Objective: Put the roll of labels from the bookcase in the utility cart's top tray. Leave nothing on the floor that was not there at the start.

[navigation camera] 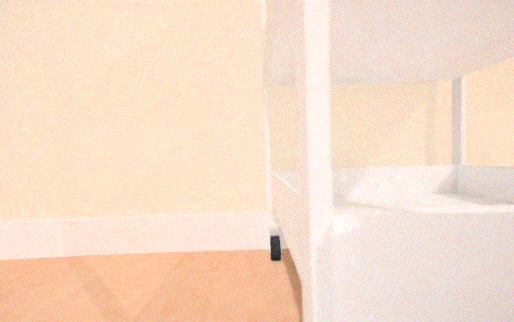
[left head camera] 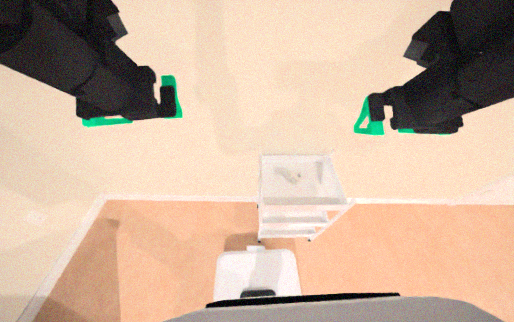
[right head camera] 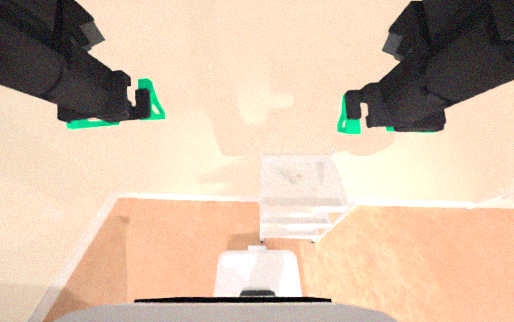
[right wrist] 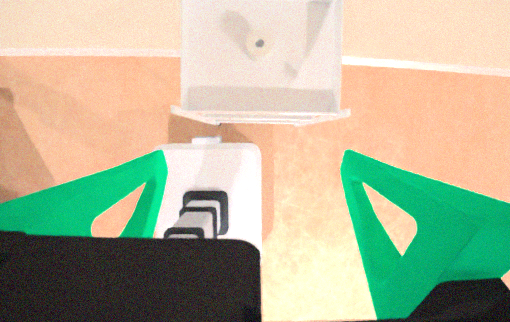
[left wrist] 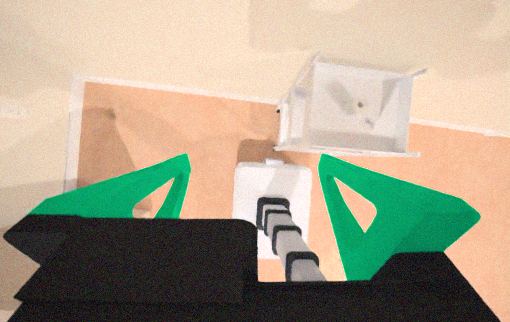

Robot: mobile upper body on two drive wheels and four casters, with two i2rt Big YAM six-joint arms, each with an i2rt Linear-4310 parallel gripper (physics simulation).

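Frame: origin at the left arm's base, x back, y right, z up, level; centimetres.
Seen in the pictures: left gripper, between the fingertips: [left head camera: 157, 117] [right head camera: 141, 118] [left wrist: 254, 161]; right gripper, between the fingertips: [left head camera: 376, 129] [right head camera: 362, 128] [right wrist: 253, 160].
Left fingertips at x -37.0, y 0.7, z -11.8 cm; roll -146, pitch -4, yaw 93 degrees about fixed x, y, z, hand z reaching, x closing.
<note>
Offsets run from my left fingertips to a thing's top centre. "spot": to the spot under its first point.
The roll of labels {spot: dx -21.9, dy +43.4, dz -57.4 cm} [left head camera: 294, 178] [right head camera: 294, 178] [left wrist: 355, 107] [right wrist: 253, 49] is pale and stands on end, its dark core hole facing up, inside the top tray of the white utility cart [left head camera: 304, 201] [right head camera: 304, 202] [left wrist: 352, 137] [right wrist: 260, 99] [navigation camera: 317, 125]. My left gripper [left head camera: 145, 120] [right head camera: 127, 122] [left wrist: 254, 161] is open and empty, high up and left of the cart. My right gripper [left head camera: 392, 132] [right head camera: 375, 131] [right wrist: 253, 160] is open and empty, high up and right of the cart in the head views, apart from the roll. The bookcase does not show.
The cart stands close to the wall [left head camera: 150, 160] [navigation camera: 130, 110], with a white skirting along the floor. My white base [left head camera: 232, 267] [right head camera: 232, 267] [left wrist: 247, 187] [right wrist: 245, 200] is just in front of the cart. A black caster {spot: dx -34.9, dy +25.8, dz -125.7 cm} [navigation camera: 275, 248] shows under the cart.
</note>
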